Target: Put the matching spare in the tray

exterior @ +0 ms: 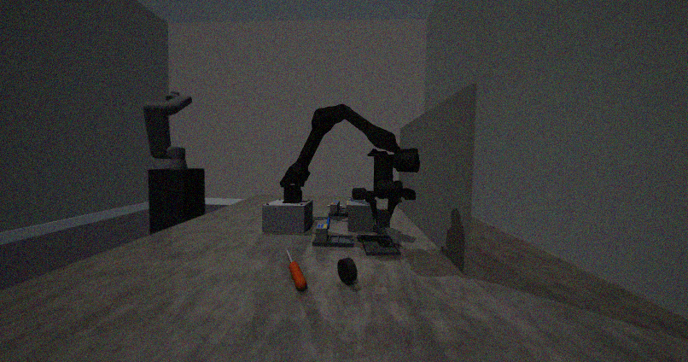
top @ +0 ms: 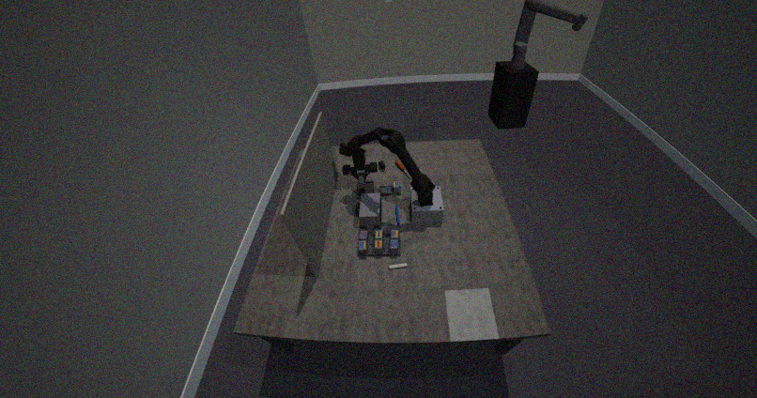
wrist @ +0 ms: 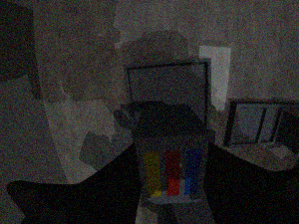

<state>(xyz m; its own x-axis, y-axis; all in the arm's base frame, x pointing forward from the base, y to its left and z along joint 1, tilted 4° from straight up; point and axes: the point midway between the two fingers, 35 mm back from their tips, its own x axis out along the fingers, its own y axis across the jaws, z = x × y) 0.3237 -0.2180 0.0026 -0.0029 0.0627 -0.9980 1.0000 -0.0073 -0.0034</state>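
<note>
My gripper tip is now 10 mm past the dark-rimmed tray, 10 mm to the right of it and 80 mm above it. The rest, counted from my gripper tip: grey mounted unit (40 mm behind, 220 mm to the left, 30 mm below); then tall dark panel (200 mm ahead, 190 mm to the left, 150 mm above).
</note>
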